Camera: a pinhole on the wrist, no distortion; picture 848 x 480 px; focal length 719.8 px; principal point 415.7 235.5 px. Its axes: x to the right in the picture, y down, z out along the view. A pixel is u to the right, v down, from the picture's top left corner.
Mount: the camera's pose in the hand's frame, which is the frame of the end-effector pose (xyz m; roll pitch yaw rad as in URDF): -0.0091 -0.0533 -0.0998 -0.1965 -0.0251 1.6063
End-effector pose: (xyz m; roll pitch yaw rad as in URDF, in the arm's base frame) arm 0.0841 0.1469 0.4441 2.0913 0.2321 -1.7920
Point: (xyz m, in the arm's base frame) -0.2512 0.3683 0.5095
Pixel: outside the picture
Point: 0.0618 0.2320 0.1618
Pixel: outside the picture
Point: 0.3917 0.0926 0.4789
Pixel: behind the camera
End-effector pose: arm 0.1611 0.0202 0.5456 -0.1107 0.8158 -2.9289
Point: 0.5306 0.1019 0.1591
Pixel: behind the camera
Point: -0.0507 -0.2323 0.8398
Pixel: 739 121
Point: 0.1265 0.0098 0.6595
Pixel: 594 260
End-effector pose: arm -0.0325 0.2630 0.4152 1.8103 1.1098 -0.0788
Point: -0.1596 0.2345 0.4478
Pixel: 311 418
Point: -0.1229 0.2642 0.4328
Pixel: 352 359
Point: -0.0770 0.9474 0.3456
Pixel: behind the camera
